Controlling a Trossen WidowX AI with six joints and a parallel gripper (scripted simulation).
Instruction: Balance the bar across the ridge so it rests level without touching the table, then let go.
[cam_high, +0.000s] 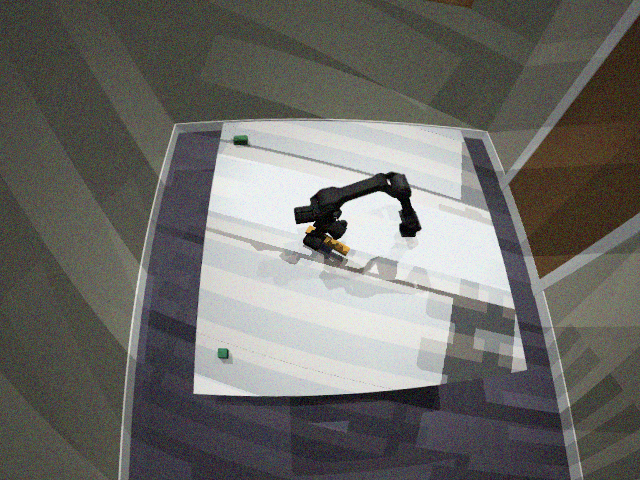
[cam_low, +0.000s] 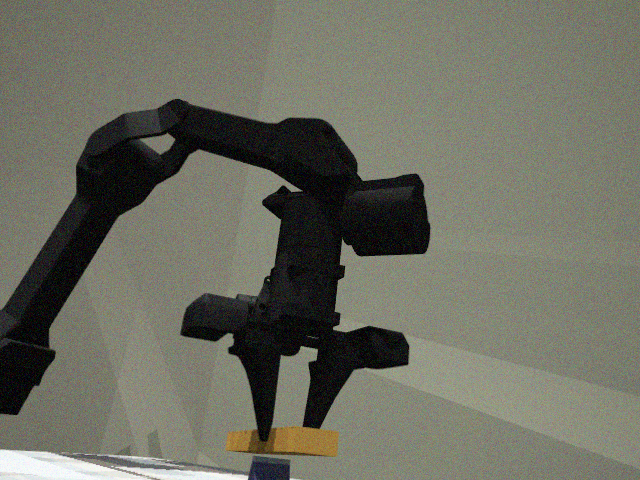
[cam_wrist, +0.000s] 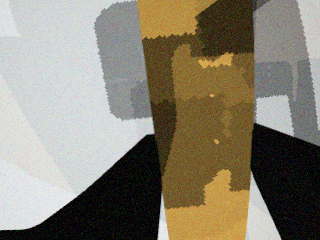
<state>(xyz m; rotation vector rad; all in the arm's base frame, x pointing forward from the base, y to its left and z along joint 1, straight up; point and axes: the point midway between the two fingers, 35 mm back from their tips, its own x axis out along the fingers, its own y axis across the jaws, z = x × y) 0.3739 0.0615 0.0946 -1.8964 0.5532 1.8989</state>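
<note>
Now: gripper tip 2 cm past the bar and 1 cm to the right of it.
</note>
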